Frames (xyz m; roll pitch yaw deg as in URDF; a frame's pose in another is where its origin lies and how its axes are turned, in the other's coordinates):
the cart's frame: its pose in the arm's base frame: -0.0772 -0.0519 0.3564 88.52 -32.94 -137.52
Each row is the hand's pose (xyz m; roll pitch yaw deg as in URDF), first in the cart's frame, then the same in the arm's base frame.
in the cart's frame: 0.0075 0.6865 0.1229 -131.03 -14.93 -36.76
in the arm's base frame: 0.1236 0.2746 0.9391 -43.22 3.36 -153.36
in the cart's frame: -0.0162 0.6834 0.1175 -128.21 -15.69 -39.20
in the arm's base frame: 0.1406 0.2829 0.9235 -41.11 5.68 -154.23
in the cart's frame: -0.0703 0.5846 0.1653 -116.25 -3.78 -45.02
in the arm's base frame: 0.1010 0.3149 0.8122 -28.32 11.96 -142.45
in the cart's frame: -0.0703 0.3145 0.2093 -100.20 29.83 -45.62
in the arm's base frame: -0.0413 0.2537 0.5866 -4.91 11.60 -108.10
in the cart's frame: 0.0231 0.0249 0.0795 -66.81 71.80 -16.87
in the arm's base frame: -0.1339 0.0030 0.3916 7.50 -3.78 -65.83
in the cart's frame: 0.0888 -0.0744 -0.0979 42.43 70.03 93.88
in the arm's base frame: -0.0982 -0.2012 0.3401 4.16 -14.65 -36.11
